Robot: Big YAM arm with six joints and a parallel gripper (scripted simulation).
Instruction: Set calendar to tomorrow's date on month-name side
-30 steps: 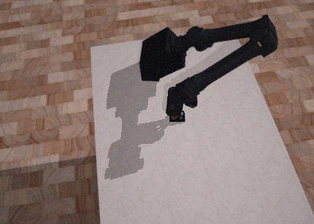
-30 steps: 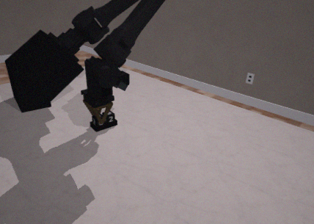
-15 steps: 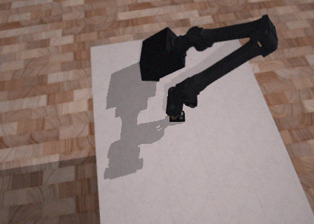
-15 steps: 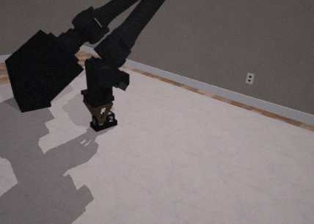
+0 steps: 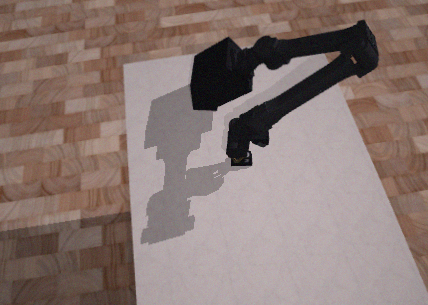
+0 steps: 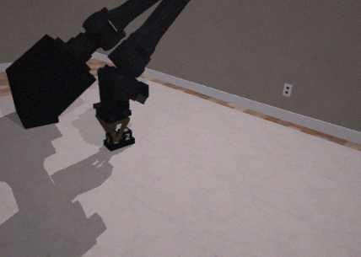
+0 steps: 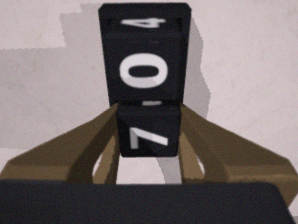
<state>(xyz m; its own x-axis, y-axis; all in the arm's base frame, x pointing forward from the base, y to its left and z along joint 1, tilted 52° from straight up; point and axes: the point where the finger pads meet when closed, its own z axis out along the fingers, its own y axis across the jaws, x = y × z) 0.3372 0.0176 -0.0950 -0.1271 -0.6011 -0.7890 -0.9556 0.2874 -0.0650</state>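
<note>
The black digit cube lies right at my hand. The rest, counted from my hand: black tray (2 cm to the left, 2 cm below).
</note>
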